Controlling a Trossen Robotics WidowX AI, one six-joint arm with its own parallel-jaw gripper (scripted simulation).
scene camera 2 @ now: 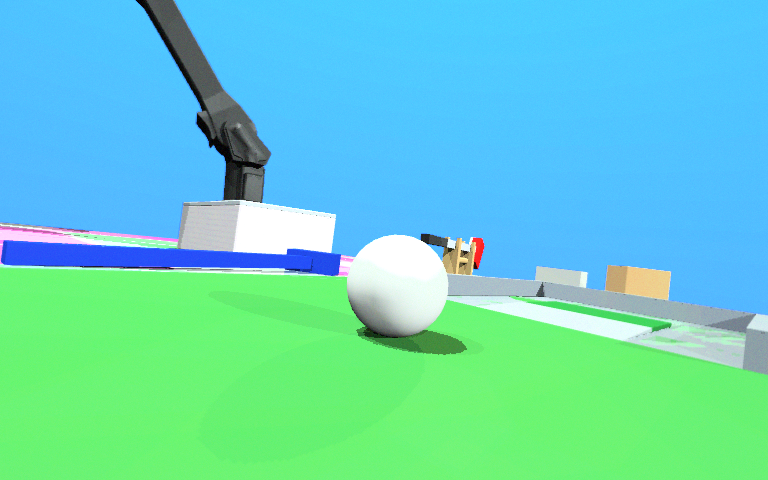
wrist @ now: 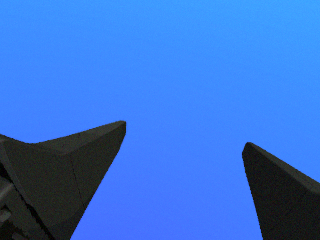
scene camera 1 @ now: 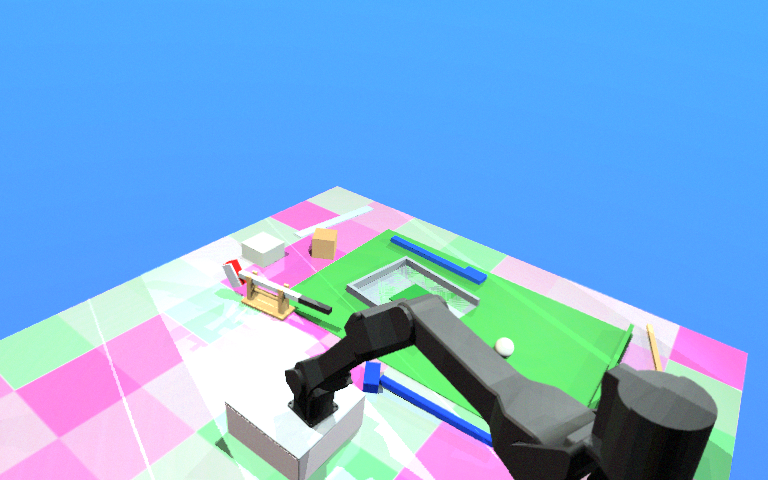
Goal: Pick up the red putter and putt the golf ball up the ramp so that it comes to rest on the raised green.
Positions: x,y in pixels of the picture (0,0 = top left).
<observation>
My gripper shows in the wrist view (pixel 186 138); in scene camera 2 it is out of frame, in scene camera 1 it is out of frame. A white box shows in scene camera 2 and in scene camera 1; in the wrist view it is out of frame. A tan box shows in scene camera 2 and in scene camera 1; in the wrist view it is out of frame. A blue bar shows in scene camera 1 (pixel 469 273); in scene camera 2 it is out of frame, in the wrist view it is out of frame. One and the same spot on the tan box: (scene camera 2: pixel 654 283) is (scene camera 1: pixel 336 238). One and the same spot on the white box: (scene camera 2: pixel 555 275) is (scene camera 1: pixel 273 252).
</observation>
